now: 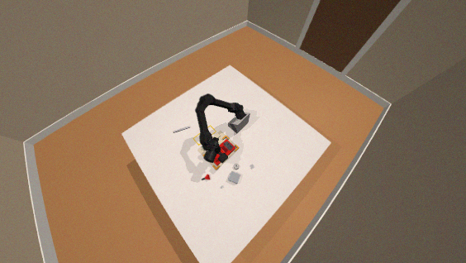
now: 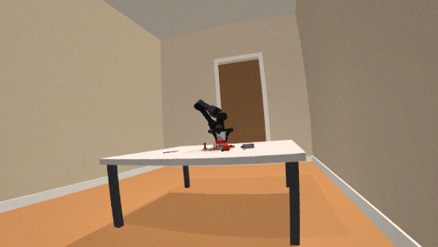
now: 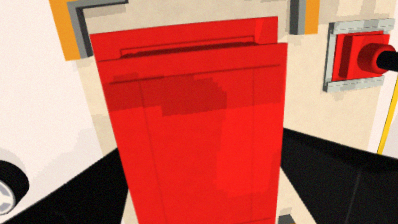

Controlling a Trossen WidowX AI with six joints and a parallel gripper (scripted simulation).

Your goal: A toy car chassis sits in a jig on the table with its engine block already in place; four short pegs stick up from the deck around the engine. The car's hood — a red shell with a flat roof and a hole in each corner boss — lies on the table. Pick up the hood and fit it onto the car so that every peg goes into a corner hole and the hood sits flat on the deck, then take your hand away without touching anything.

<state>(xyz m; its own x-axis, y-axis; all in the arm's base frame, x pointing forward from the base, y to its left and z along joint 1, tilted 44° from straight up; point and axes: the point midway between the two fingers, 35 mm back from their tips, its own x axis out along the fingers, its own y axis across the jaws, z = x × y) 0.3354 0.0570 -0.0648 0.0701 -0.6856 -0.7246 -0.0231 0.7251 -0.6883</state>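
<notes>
Now: gripper tip 3 cm above the grey engine block. From my gripper tip the other things lie so: thin grey rod 40 cm to the right, 8 cm ahead, 5 cm below; red hood right at my gripper tip; tiny grey piece 24 cm to the left, 14 cm behind, 6 cm below.
</notes>
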